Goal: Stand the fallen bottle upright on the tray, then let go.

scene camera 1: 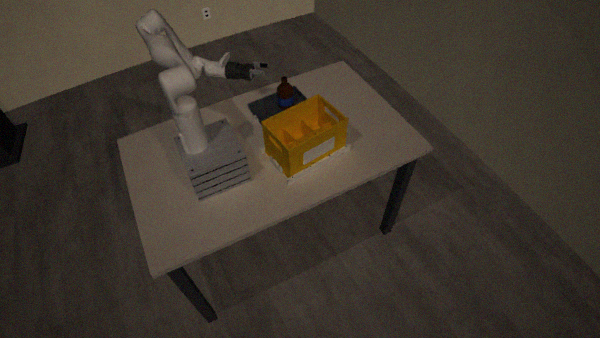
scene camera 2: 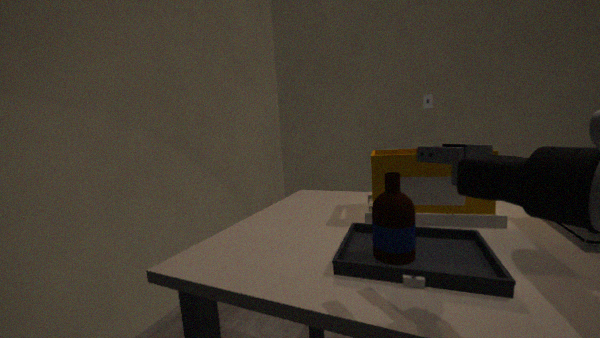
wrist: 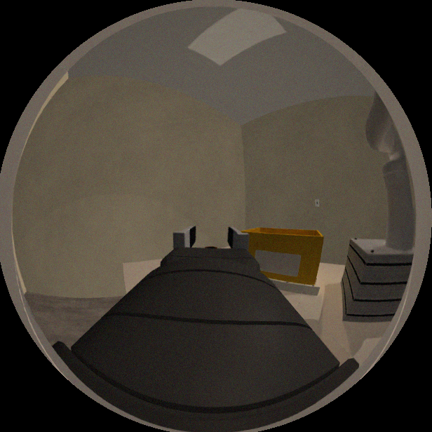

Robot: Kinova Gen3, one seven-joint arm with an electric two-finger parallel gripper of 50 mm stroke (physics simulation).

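Frame: origin at the arm's base, x ahead, y left, z up, level; millimetres.
Where they show: gripper, between the fingertips: (scene camera 1: 266, 68) (scene camera 2: 431, 152); arm's base, origin of its link: (scene camera 1: 196, 144).
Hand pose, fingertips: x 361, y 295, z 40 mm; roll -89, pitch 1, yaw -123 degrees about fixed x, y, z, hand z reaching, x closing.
Observation:
Each offset is from my fingertips to the top centre of the thing. Level surfaces: height alone.
The brown bottle with a blue label {dx +67, dy -41, dz -40 mm} (scene camera 1: 285, 94) (scene camera 2: 394, 230) stands upright on the dark tray {dx +39, dy -59, dz -174 mm} (scene camera 1: 260, 111) (scene camera 2: 365, 272), towards one end of it. In the wrist view a sliver of the bottle's top (wrist: 211, 247) shows low between the fingers, beyond the gripper body. My gripper (scene camera 1: 265, 69) (wrist: 211, 233) is open and empty. It is level, higher than the bottle's neck and back from it, apart from the bottle. In the second scene view the gripper comes in from the right, above the tray. The tray is hidden in the wrist view.
A yellow crate {dx +49, dy -339, dz -24 mm} (scene camera 1: 320, 151) (scene camera 2: 480, 192) (wrist: 310, 260) with dividers stands on a white base beside the tray. The arm is mounted on a grey slatted block (scene camera 1: 220, 172) (wrist: 375, 280) on the table {dz -200 mm} (scene camera 1: 210, 235) (scene camera 2: 240, 260).

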